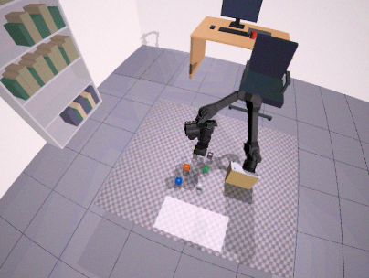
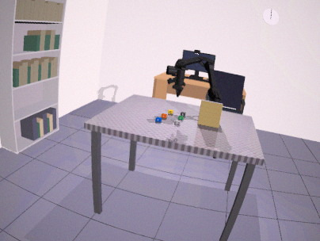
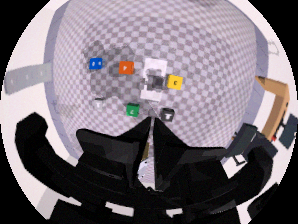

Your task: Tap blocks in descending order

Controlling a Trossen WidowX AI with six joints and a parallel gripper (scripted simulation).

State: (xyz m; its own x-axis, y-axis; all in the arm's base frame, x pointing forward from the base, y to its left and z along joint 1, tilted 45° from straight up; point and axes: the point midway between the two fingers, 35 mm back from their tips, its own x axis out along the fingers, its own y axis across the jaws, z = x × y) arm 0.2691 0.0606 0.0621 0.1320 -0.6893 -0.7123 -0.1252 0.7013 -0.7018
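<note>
The blue block lies 19 cm to the left of my gripper tip, 13 cm below it and 5 cm ahead of it. Round my gripper tip: yellow block: 13 cm below, 5 cm ahead, 4 cm to the right; then black block: 13 cm below, 5 cm to the right, 4 cm behind; then green block: 13 cm below, 6 cm behind, 5 cm to the left.
</note>
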